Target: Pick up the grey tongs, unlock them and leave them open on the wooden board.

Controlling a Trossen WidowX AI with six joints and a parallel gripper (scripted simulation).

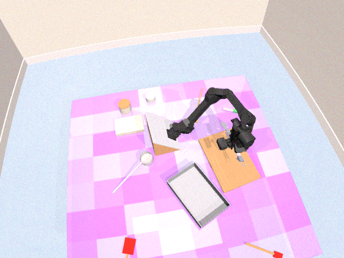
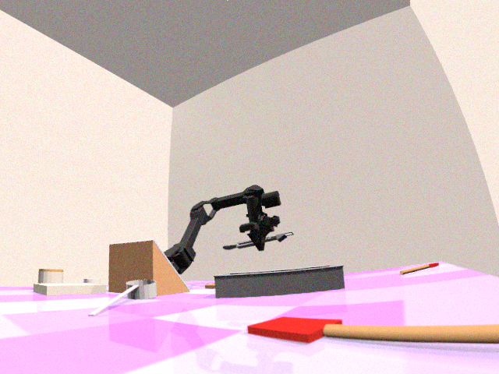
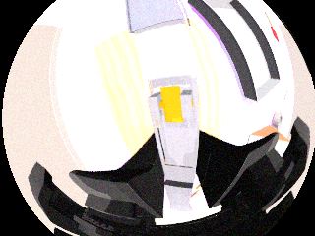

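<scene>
Right now the wooden board is 120 mm below my gripper tip. From my gripper tip the other things lie so: white slab: 550 mm to the right, 340 mm behind, 120 mm below; then roasting tin: 230 mm to the right, 180 mm ahead, 100 mm below.
</scene>
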